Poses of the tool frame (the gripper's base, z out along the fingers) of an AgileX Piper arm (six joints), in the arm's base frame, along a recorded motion.
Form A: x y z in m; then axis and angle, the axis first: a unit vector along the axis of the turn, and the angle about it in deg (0 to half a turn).
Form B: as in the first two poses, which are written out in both.
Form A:
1: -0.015 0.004 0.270 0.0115 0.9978 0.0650 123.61
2: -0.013 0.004 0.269 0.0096 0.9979 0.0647 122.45
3: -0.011 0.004 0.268 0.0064 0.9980 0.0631 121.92
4: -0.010 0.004 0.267 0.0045 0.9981 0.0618 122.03
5: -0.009 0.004 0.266 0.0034 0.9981 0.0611 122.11
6: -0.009 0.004 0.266 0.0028 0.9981 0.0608 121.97
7: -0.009 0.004 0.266 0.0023 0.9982 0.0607 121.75
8: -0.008 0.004 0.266 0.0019 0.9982 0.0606 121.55
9: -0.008 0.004 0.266 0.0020 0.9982 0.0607 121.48
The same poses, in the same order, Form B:
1: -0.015 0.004 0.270 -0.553 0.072 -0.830 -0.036 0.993 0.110
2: -0.013 0.004 0.269 -0.536 0.069 -0.841 -0.040 0.993 0.107
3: -0.011 0.004 0.268 -0.529 0.063 -0.846 -0.044 0.994 0.102
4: -0.010 0.004 0.267 -0.530 0.059 -0.846 -0.046 0.994 0.098
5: -0.009 0.004 0.266 -0.532 0.057 -0.845 -0.047 0.994 0.096
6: -0.009 0.004 0.266 -0.529 0.056 -0.846 -0.047 0.994 0.095
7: -0.009 0.004 0.266 -0.526 0.055 -0.849 -0.048 0.994 0.094
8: -0.008 0.004 0.266 -0.523 0.055 -0.850 -0.049 0.994 0.094
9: -0.008 0.004 0.266 -0.522 0.055 -0.851 -0.049 0.994 0.094
